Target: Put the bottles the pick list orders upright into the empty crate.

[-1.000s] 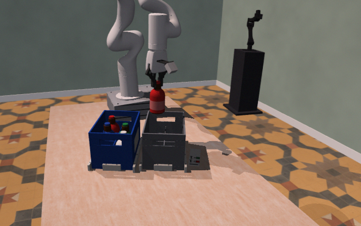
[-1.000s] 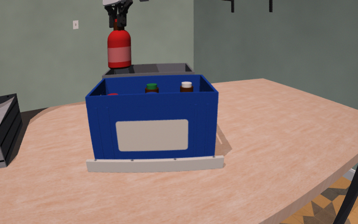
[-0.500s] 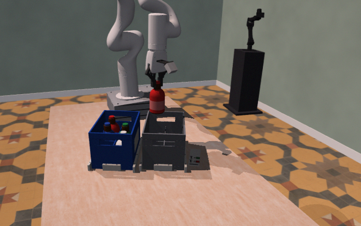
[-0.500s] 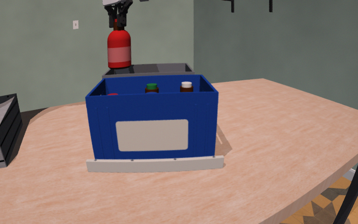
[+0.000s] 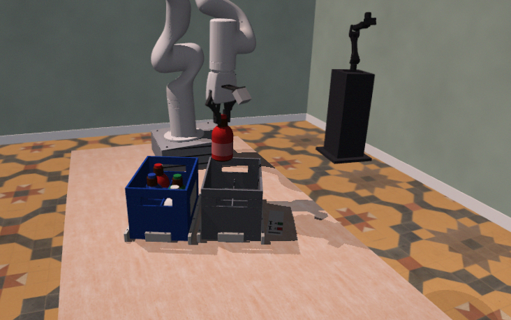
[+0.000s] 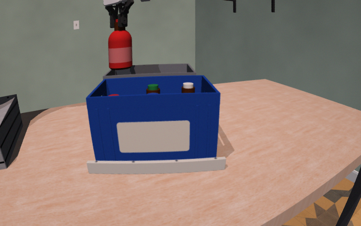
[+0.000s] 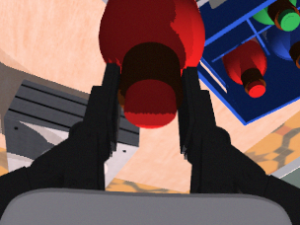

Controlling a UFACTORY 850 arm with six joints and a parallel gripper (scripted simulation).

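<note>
The red-label bottle lies 7 cm below my hand. Round my hand: grey crate (25 cm below, 10 cm ahead, 2 cm to the left); then blue crate (25 cm below, 20 cm to the right, 5 cm ahead); then green bottle (25 cm below, 16 cm to the right, 6 cm ahead).
</note>
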